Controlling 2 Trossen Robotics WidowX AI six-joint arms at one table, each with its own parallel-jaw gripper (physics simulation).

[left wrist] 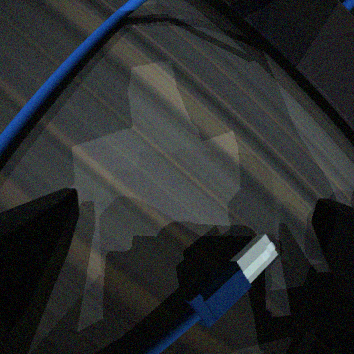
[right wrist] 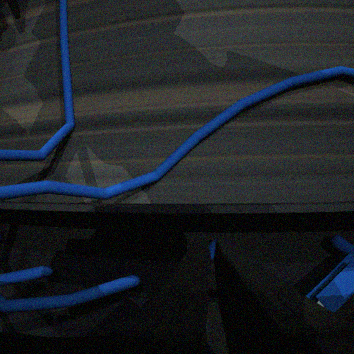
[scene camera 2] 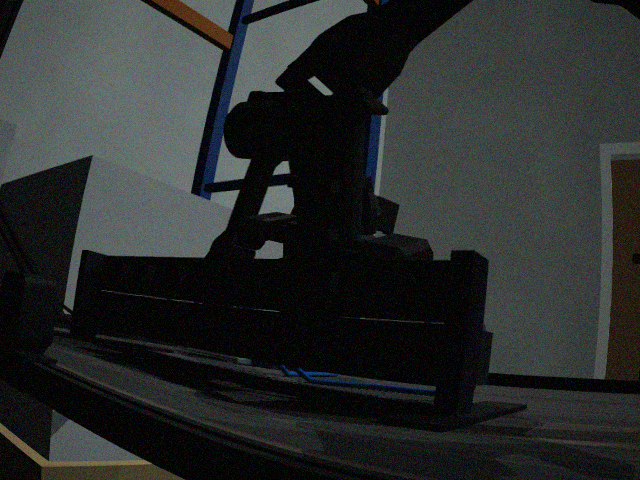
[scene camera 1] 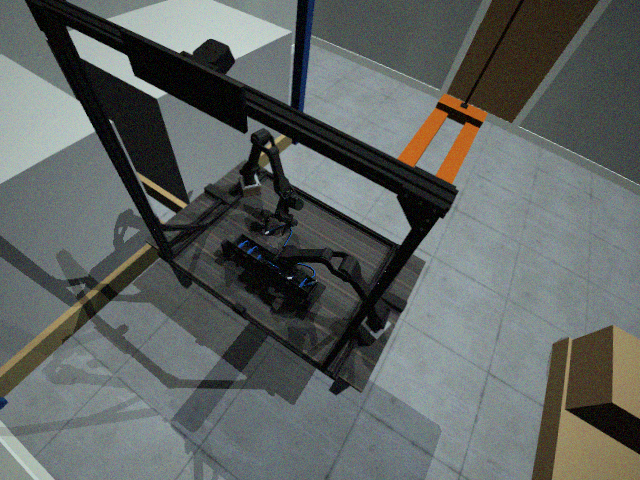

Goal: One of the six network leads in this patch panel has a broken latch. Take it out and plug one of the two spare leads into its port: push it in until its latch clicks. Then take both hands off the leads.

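Frame: origin at the left arm's base, x left, y ahead, z down, level; metres.
Seen in the pictures: left gripper, between the fingertips: (left wrist: 200, 206) (scene camera 1: 274, 233); right gripper, between the fingertips: (right wrist: 209, 250); left arm's base, origin of its link: (scene camera 1: 249, 180); right arm's base, origin of its link: (scene camera 1: 375, 322).
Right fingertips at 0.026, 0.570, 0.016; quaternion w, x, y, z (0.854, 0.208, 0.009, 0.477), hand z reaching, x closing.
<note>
Offsets run from my right fingertips to a thing's middle, as dx, dy, dz. Level surfaces: height alone.
The black patch panel @[-0.079, -0.020, -0.002] (scene camera 1: 257, 265) (scene camera 2: 270, 305) (right wrist: 105, 219) stands on the wooden table @[dz +0.053] (scene camera 1: 351, 238), with blue network leads plugged into it. My left gripper (scene camera 1: 272, 230) (left wrist: 200, 206) is open and hangs low over a spare lead's blue plug with a white tip @[-0.012, -0.251, +0.042] (left wrist: 246, 274), which lies on the table between the fingers, untouched.
Loose blue cables (right wrist: 211, 123) (left wrist: 53, 81) run over the table behind the panel. A black gantry frame (scene camera 1: 342, 143) spans the table, with posts at its corners. In scene camera 2 my right arm (scene camera 2: 328, 143) is a dark shape above the panel.
</note>
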